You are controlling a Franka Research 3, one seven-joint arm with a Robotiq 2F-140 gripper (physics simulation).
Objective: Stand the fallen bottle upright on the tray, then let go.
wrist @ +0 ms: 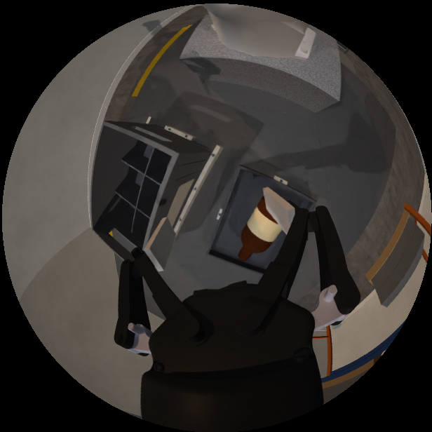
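The brown bottle [264, 224] with a cream label lies on its side in the dark tray [227, 237]. Its neck points to the lower left of the view, and its base is toward the upper part. My gripper [216, 212] is open, with nothing between the fingers. The right finger pad overlaps the bottle's base and right side in the view and hides part of them; whether it touches the bottle I cannot tell. The left finger pad is to the left of the tray, by the divided bin.
A deep grey divided bin [173, 162] stands left of the tray, near the left finger. A pale rail [200, 185] runs between bin and tray. A speckled grey block [280, 82] is at the top of the view. A grey panel with a wooden edge [400, 257] is at the right.
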